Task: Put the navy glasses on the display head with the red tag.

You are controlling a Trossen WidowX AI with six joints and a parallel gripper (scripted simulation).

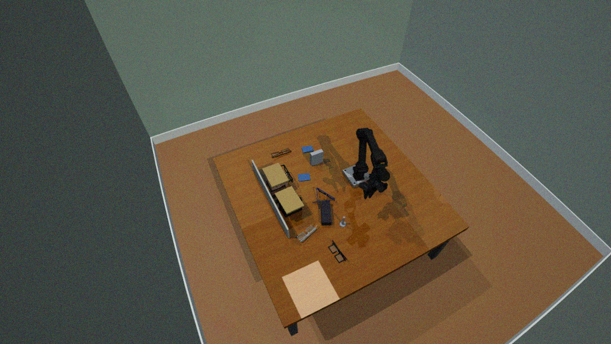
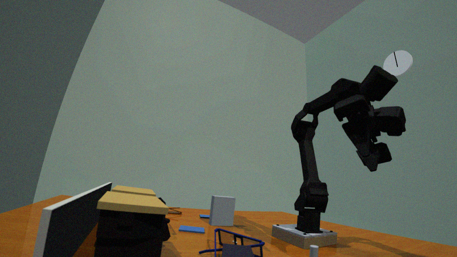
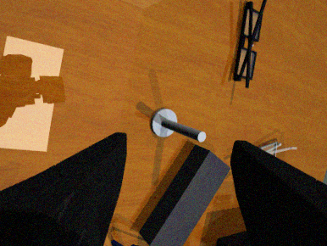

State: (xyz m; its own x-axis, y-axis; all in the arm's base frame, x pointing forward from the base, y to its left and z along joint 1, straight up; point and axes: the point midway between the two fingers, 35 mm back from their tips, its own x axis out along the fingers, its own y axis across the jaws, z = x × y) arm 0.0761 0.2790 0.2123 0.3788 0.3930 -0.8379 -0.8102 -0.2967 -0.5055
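Now: gripper tip 13 cm short of the small grey peg, 1 cm to the right of it and 20 cm above it. From my gripper tip the other things lie so: grey block (14 cm ahead, 52 cm to the right, 16 cm below); then display head (39 cm ahead, 20 cm to the right, 16 cm below); then dark case (21 cm ahead, 9 cm to the right, 20 cm below).
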